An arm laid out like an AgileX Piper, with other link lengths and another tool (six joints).
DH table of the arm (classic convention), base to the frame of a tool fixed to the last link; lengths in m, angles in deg. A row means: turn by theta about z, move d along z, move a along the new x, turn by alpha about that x. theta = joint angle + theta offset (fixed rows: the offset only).
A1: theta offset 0; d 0.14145; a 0; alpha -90
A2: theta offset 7.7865; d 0; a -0.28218; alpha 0
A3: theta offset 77.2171; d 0; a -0.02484; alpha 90
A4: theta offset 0; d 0.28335; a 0; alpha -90
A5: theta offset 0; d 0; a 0; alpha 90
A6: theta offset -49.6; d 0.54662; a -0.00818; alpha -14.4
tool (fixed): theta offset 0; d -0.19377; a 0; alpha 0
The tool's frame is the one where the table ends.
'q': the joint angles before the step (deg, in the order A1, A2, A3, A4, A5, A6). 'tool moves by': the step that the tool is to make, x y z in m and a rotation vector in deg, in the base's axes. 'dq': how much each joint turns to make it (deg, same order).
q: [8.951, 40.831, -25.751, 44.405, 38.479, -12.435]
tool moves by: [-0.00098, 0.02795, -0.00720, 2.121, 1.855, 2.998]
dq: [2.664, 4.719, -0.637, 5.508, -1.180, -4.071]
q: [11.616, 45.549, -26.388, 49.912, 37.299, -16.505]
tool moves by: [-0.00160, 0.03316, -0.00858, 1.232, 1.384, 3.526]
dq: [4.907, 5.528, -0.959, 4.974, -2.859, -3.840]
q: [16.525, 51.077, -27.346, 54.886, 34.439, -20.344]
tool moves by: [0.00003, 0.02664, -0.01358, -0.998, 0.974, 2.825]
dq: [5.644, 5.722, -1.611, 1.607, -3.971, -1.403]
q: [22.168, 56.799, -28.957, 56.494, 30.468, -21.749]
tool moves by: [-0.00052, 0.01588, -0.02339, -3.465, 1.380, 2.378]
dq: [4.685, 5.845, -2.212, -3.301, -3.134, 2.190]
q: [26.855, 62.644, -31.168, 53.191, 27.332, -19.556]
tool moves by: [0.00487, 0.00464, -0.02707, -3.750, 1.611, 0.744]
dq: [2.767, 5.920, -2.185, -4.264, -2.663, 3.322]
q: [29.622, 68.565, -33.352, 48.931, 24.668, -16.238]
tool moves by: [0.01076, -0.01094, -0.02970, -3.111, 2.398, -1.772]
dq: [-0.098, 5.510, -1.625, -3.395, -1.814, 3.274]
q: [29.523, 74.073, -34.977, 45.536, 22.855, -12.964]
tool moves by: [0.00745, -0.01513, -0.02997, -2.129, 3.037, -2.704]
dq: [-1.018, 4.892, -0.959, -1.672, -1.294, 2.539]
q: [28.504, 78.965, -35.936, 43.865, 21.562, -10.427]
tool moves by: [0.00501, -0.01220, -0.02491, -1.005, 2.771, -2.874]
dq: [-1.000, 4.188, -0.678, 0.384, -1.242, 1.214]
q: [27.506, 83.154, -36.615, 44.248, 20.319, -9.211]
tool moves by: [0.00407, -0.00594, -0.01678, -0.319, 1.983, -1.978]
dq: [-0.715, 3.331, -0.928, 1.284, -0.707, 0.031]
